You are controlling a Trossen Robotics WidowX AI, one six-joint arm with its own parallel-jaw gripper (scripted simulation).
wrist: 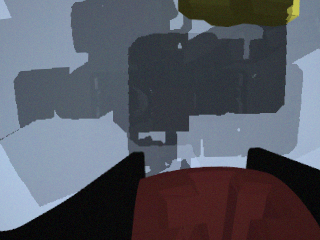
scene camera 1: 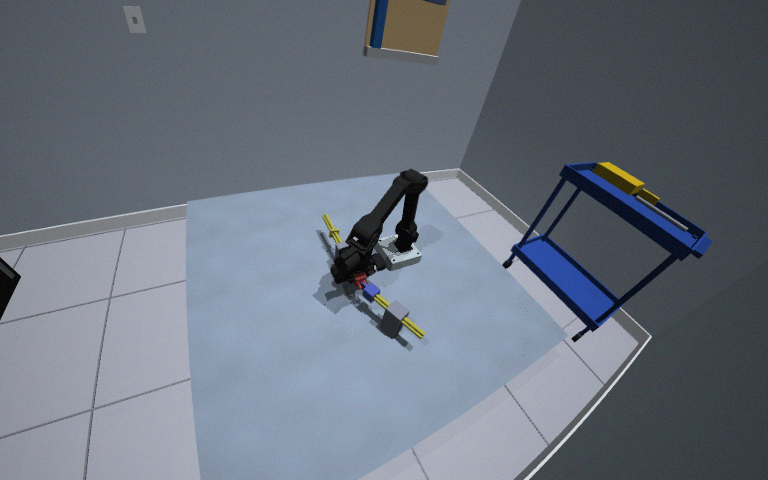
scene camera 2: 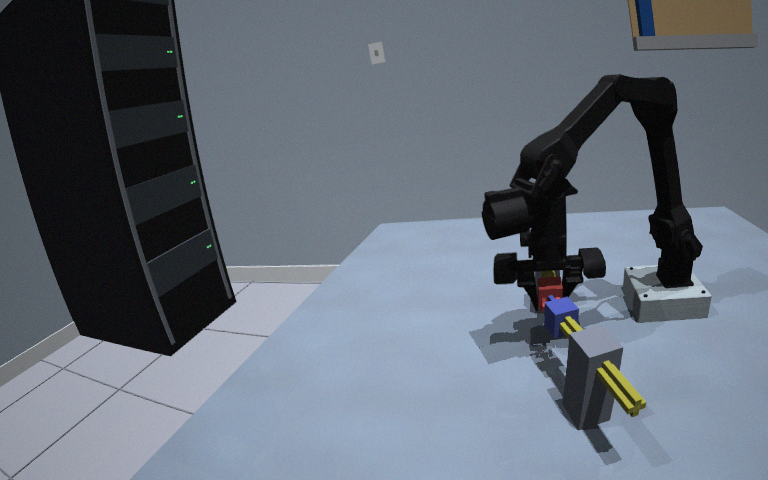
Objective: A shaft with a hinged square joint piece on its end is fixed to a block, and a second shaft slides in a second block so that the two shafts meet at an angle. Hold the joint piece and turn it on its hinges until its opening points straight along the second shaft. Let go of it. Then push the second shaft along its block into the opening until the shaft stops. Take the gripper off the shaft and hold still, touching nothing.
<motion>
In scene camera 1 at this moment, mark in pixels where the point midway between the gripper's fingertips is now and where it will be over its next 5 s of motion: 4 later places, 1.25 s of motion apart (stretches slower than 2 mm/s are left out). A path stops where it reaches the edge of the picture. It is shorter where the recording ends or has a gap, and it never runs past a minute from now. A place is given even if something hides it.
My gripper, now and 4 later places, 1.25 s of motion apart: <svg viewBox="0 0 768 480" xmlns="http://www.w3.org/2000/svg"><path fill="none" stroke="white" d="M355 281L356 273L361 251L352 248L338 234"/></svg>
</motion>
